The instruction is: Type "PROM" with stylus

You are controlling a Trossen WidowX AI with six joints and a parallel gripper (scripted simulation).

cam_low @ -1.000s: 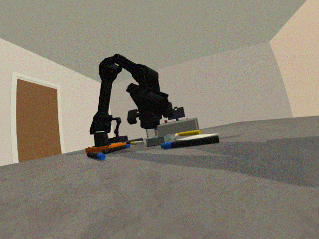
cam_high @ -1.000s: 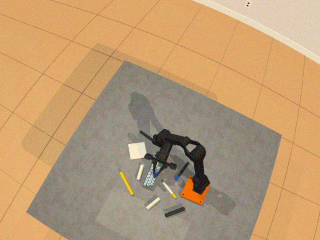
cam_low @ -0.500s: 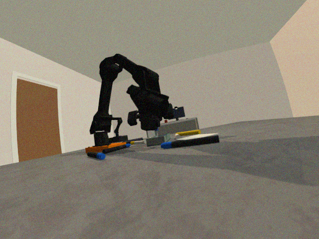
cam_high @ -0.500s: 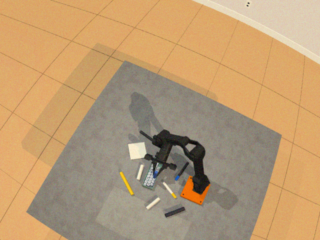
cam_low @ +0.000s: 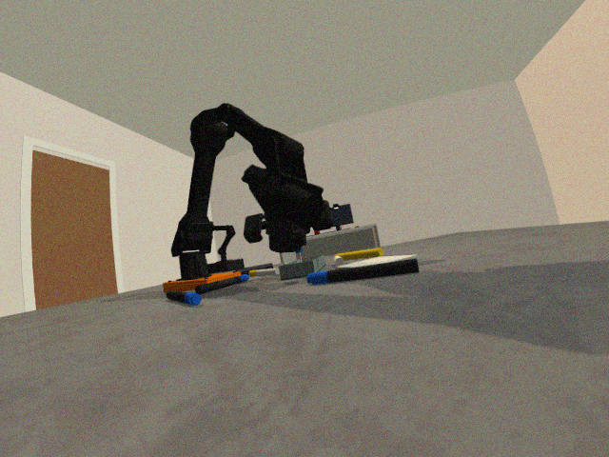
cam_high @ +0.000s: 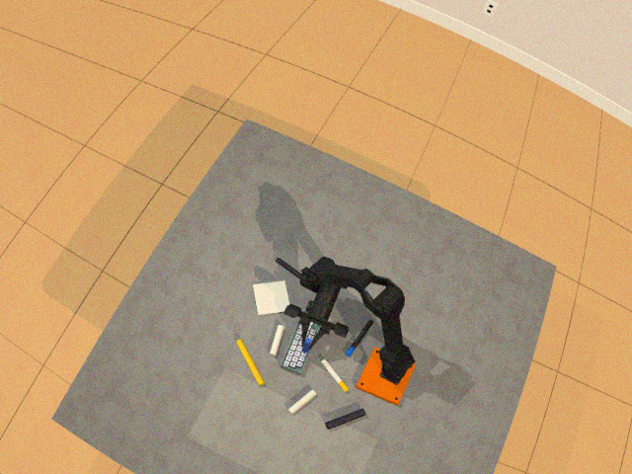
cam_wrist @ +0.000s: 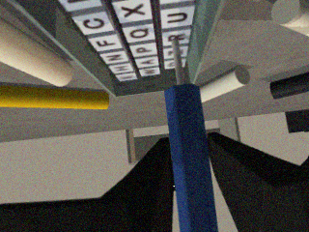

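My gripper tip is 170 mm short of the white pad, 110 mm to the left of it and 70 mm above it. Round my gripper tip: blue stylus: 10 mm below; stylus tip: 50 mm below; white-yellow stick: 130 mm behind, 20 mm to the left, 60 mm below.
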